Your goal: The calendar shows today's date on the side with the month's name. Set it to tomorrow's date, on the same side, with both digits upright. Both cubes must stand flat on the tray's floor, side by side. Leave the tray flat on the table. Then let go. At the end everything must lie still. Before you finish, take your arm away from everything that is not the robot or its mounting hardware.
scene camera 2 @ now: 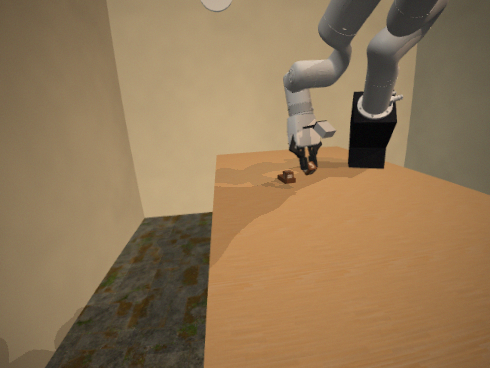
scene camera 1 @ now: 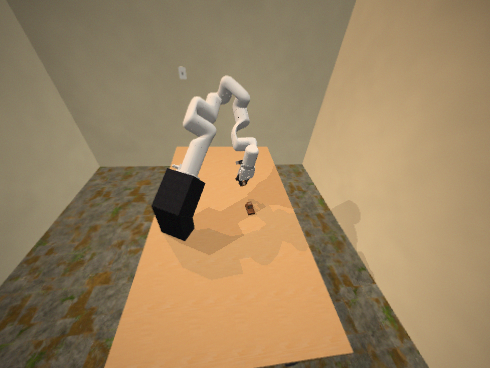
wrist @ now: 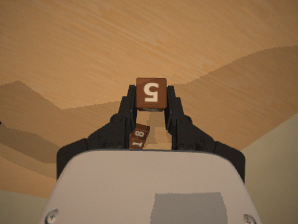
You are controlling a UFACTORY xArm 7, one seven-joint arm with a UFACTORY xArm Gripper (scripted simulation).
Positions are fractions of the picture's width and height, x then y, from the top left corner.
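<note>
You've got the gripper (scene camera 2: 0.63, 0.46) here, and it can be seen in the wrist view (wrist: 0.51, 0.43) as well.
</note>
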